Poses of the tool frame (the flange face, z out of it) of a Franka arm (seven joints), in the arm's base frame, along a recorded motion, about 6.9 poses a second.
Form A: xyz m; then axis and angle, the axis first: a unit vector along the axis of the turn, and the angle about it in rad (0 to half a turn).
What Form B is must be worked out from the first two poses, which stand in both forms.
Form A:
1: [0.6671, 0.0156, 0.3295, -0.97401, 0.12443, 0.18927, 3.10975]
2: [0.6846, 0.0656, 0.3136, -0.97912, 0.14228, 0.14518, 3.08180]
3: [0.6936, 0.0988, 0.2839, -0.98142, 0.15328, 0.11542, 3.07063]
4: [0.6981, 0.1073, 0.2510, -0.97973, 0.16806, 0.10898, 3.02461]
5: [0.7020, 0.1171, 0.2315, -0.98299, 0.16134, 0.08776, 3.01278]
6: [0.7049, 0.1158, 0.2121, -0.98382, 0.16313, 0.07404, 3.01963]
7: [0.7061, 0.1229, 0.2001, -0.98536, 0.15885, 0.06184, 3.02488]
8: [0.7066, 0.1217, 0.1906, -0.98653, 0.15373, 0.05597, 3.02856]
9: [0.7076, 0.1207, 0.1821, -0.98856, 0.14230, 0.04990, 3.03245]
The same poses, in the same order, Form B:
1: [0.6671, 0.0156, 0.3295, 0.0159, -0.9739, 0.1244, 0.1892]
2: [0.6846, 0.0656, 0.3136, 0.0299, -0.9787, 0.1422, 0.1451]
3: [0.6936, 0.0988, 0.2839, 0.0355, -0.9808, 0.1532, 0.1153]
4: [0.6981, 0.1073, 0.2510, 0.0585, -0.9781, 0.1678, 0.1088]
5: [0.7020, 0.1171, 0.2315, 0.0644, -0.9810, 0.1610, 0.0876]
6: [0.7049, 0.1158, 0.2121, 0.0609, -0.9820, 0.1628, 0.0739]
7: [0.7061, 0.1229, 0.2001, 0.0583, -0.9837, 0.1586, 0.0617]
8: [0.7066, 0.1217, 0.1906, 0.0565, -0.9850, 0.1535, 0.0559]
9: [0.7076, 0.1207, 0.1821, 0.0545, -0.9871, 0.1421, 0.0498]
